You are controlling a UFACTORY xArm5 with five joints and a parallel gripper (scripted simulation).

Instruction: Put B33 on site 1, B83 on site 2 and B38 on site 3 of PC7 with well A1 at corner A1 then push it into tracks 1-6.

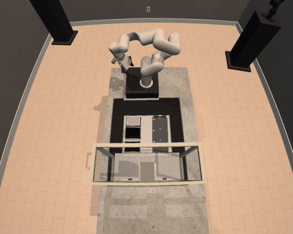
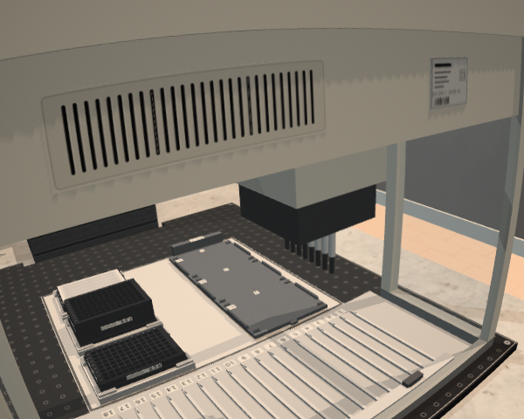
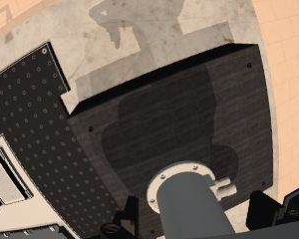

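Right now my hand is 600 mm short of the plate, 250 mm above it and 100 mm to the right of it. Round my hand: plate carrier (450 mm ahead, 320 mm to the left, 250 mm below).
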